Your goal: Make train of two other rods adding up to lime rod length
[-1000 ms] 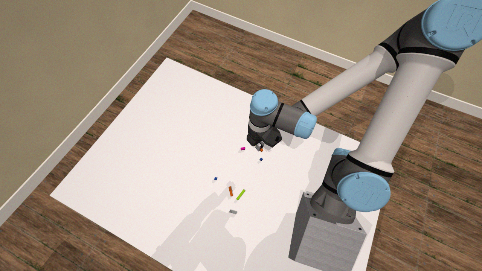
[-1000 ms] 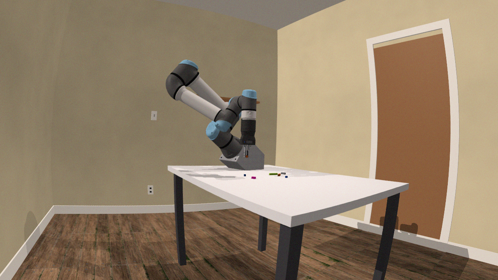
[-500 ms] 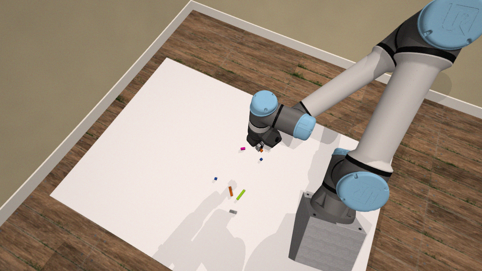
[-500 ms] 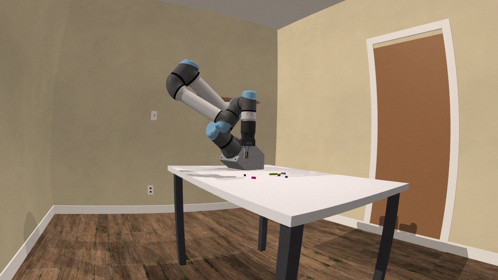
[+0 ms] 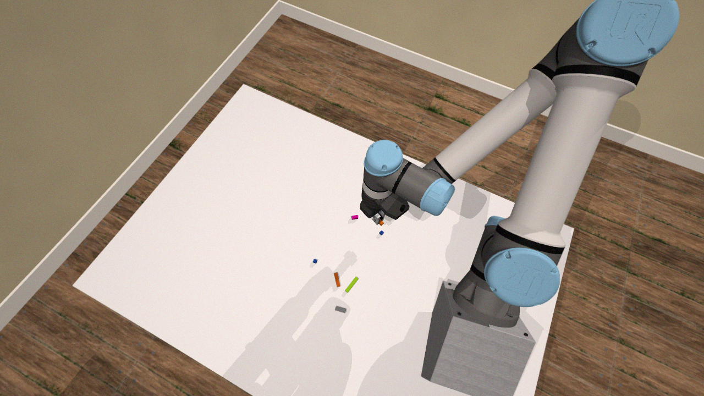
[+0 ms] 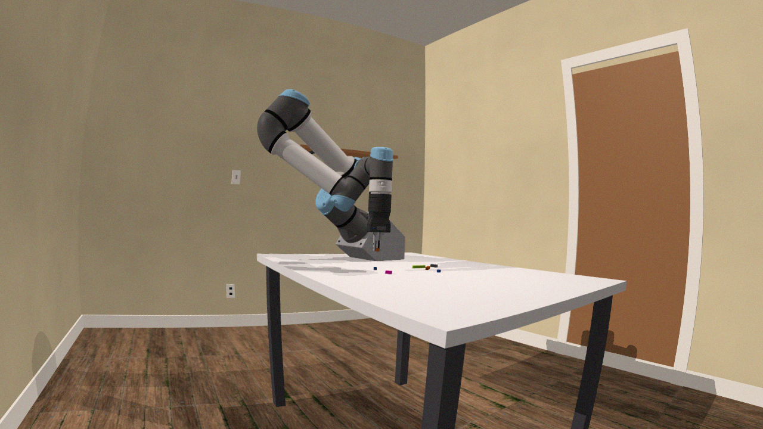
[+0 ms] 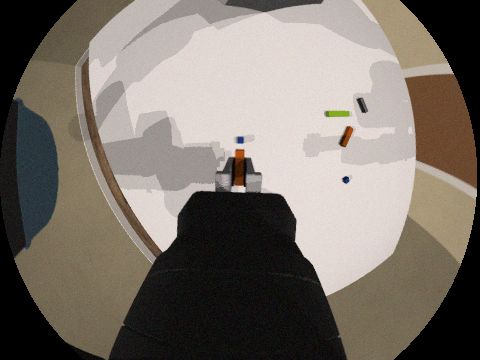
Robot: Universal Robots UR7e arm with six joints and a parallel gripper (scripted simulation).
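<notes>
My hand is 7 cm short of the magenta rod and 8 cm above it. Also, from my hand: lime rod 19 cm to the left, 8 cm below; then grey rod 27 cm to the left, 8 cm below.
</notes>
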